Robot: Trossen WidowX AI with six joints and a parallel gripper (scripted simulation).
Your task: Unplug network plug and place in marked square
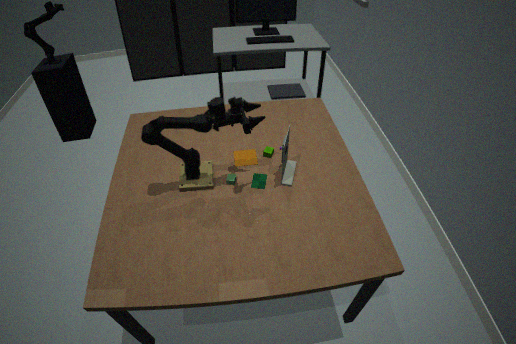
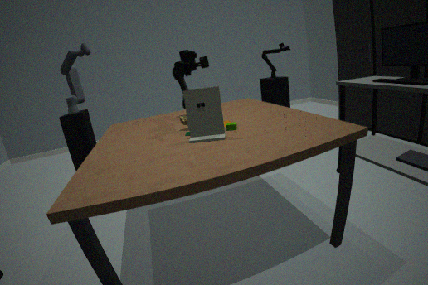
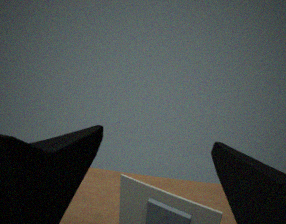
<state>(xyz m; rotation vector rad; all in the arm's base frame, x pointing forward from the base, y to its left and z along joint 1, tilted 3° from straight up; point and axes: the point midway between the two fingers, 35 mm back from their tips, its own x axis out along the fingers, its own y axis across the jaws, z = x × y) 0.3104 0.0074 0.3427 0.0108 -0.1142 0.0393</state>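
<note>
Right now my gripper tip is 90 mm short of the network plug, 20 mm to the left of it and 210 mm above it. The rest, counted from my gripper tip: grey upright panel (110 mm ahead, 30 mm to the right, 260 mm below); then pale green cube (160 mm behind, 40 mm to the right, 360 mm below); then bright green cube (60 mm ahead, 130 mm to the left, 360 mm below).
</note>
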